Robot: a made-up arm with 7 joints. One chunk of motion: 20 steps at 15 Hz.
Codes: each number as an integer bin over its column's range. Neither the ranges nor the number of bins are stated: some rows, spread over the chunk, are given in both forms.
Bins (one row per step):
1: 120 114 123 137 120 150 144
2: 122 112 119 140 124 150 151
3: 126 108 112 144 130 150 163
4: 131 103 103 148 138 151 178
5: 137 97 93 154 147 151 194
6: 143 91 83 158 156 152 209
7: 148 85 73 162 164 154 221
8: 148 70 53 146 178 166 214
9: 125 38 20 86 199 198 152
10: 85 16 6 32 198 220 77
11: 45 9 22 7 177 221 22
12: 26 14 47 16 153 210 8
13: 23 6 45 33 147 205 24
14: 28 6 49 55 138 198 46
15: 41 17 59 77 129 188 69
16: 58 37 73 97 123 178 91
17: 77 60 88 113 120 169 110
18: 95 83 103 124 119 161 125
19: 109 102 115 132 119 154 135
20: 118 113 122 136 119 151 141
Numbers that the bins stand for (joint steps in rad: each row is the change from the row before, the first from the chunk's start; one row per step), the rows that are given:
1: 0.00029 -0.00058 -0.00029 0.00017 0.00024 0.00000 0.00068
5: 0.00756 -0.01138 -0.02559 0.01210 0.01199 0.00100 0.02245
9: 0.00243 -0.04886 -0.08714 -0.03563 0.03462 0.04800 0.00416
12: -0.03989 -0.06411 -0.06437 -0.08477 0.01460 0.06000 -0.05852
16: -0.02621 -0.04949 -0.04245 -0.02791 0.00154 0.02800 -0.02239
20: -0.00056 -0.00121 -0.00114 -0.00053 -0.00020 0.00100 -0.00062
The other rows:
2: 0.00115 -0.00185 -0.00367 0.00227 0.00198 0.00000 0.00373
3: 0.00286 -0.00439 -0.00957 0.00508 0.00459 0.00000 0.00895
4: 0.00500 -0.00756 -0.01716 0.00789 0.00807 0.00100 0.01548
6: 0.01013 -0.01519 -0.03402 0.01491 0.01591 0.00200 0.02898
7: 0.01226 -0.01900 -0.04245 0.01772 0.01939 0.00400 0.03420
8: 0.01226 -0.02853 -0.05931 0.00649 0.02548 0.01600 0.03115
10: -0.01467 -0.06284 -0.09894 -0.07354 0.03419 0.07000 -0.02848
11: -0.03176 -0.06728 -0.08545 -0.09109 0.02505 0.07100 -0.05242
13: -0.04117 -0.06919 -0.06606 -0.07284 0.01199 0.05500 -0.05155
14: -0.03903 -0.06919 -0.06269 -0.05739 0.00807 0.04800 -0.04198
15: -0.03347 -0.06220 -0.05425 -0.04195 0.00415 0.03800 -0.03196
17: -0.01809 -0.03488 -0.02980 -0.01668 0.00024 0.01900 -0.01412
18: -0.01039 -0.02027 -0.01716 -0.00896 -0.00020 0.01100 -0.00759
19: -0.00441 -0.00820 -0.00704 -0.00334 -0.00020 0.00400 -0.00324

